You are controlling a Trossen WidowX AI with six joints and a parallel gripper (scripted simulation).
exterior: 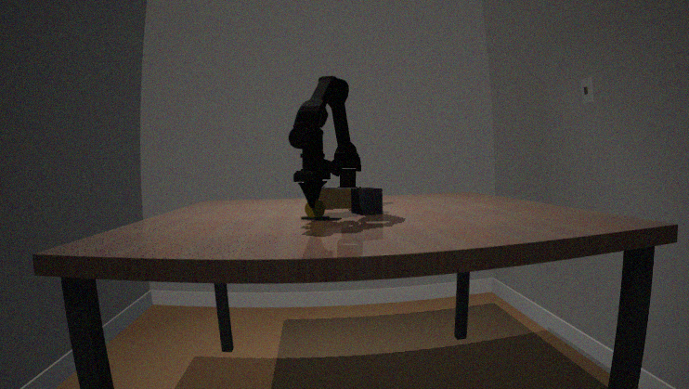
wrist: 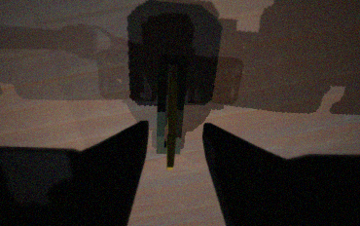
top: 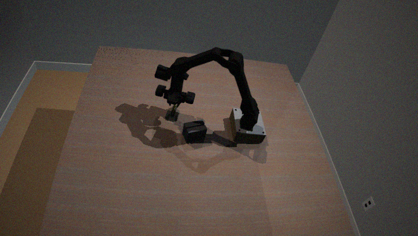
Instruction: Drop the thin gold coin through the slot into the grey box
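Right now my gripper tip is 1 cm above the gold coin.
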